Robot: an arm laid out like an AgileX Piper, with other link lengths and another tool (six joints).
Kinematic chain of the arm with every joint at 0, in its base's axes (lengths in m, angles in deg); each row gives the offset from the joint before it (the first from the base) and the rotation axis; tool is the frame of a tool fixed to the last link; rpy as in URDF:
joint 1: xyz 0 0 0.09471 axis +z
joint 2: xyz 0 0 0 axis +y
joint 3: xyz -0.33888 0 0.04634 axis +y
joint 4: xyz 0.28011 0 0.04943 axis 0.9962 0 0.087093
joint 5: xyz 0 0 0 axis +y
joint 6: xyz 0.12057 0 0.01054 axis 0.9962 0 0.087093
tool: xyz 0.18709 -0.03 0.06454 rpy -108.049 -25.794 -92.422
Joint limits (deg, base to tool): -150..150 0..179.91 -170..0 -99.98..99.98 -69.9..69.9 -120..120
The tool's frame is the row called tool.
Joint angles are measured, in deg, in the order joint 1, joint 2, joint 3, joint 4, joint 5, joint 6. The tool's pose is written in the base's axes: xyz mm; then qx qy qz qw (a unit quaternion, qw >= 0). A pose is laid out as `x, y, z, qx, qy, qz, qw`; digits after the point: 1 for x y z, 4 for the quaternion.
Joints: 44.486 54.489 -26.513 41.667 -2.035 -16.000
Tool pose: 333.1, 249.8, 223.8, -0.8494, 0.3639, -0.1568, 0.3486
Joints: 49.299 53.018 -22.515 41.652 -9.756 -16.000
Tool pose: 323.1, 249.1, 227.4, -0.8414, 0.3524, -0.1813, 0.3674
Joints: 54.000 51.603 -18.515 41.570 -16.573 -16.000
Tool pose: 310.8, 248.2, 227.8, -0.8360, 0.3379, -0.2006, 0.3830
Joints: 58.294 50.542 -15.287 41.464 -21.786 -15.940
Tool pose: 297.8, 249.8, 227.1, -0.8337, 0.3211, -0.2122, 0.3959
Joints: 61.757 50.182 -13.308 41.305 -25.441 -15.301
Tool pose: 287.6, 253.8, 227.0, -0.8324, 0.3081, -0.2151, 0.4074
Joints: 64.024 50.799 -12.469 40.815 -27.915 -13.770
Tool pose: 282.2, 259.1, 226.5, -0.8312, 0.3024, -0.2117, 0.4157
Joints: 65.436 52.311 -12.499 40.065 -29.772 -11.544
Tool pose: 280.8, 265.9, 225.9, -0.8298, 0.3026, -0.2047, 0.4218
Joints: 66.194 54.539 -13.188 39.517 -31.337 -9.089
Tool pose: 283.2, 273.0, 224.8, -0.8275, 0.3091, -0.1960, 0.4257
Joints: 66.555 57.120 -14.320 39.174 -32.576 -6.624
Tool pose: 287.9, 280.5, 223.1, -0.8248, 0.3191, -0.1863, 0.4280
